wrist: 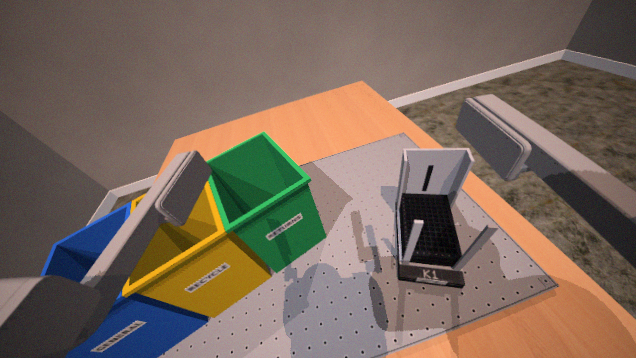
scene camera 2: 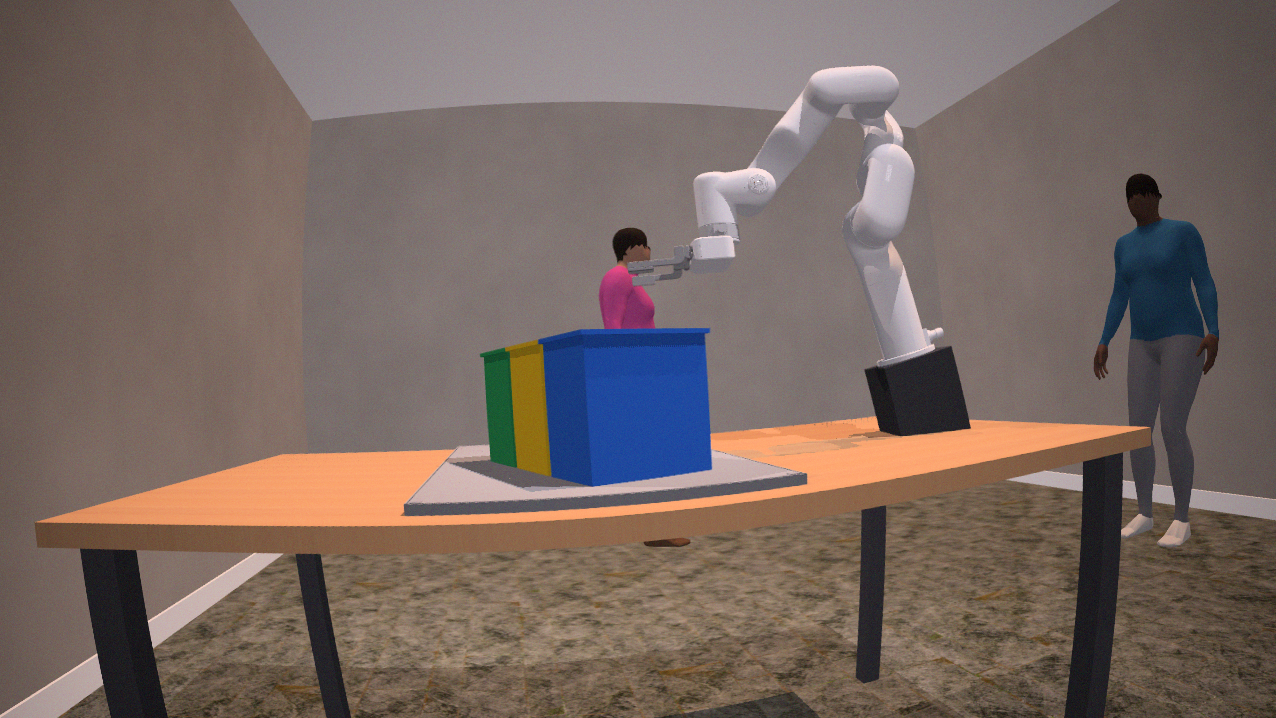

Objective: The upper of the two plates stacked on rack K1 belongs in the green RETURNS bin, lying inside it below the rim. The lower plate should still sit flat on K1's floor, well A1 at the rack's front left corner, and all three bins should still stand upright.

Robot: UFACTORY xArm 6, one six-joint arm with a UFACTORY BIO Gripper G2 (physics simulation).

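Note:
My gripper is open and empty, its fingers spread wide high above the board. In the wrist view, rack K1 stands at the right, with a tall slotted back panel and thin upright front posts. A black plate with a grid of wells lies in it. The split between upper and lower plate and well A1 cannot be made out. The green RETURNS bin stands upright left of the rack, its visible inside empty. The yellow RECYCLE bin and blue GENERAL bin stand upright beside it.
The bins and rack stand on a grey perforated board on the wooden table. In the scene view the bins hide the rack. A person in pink stands behind the table, another in blue at the right.

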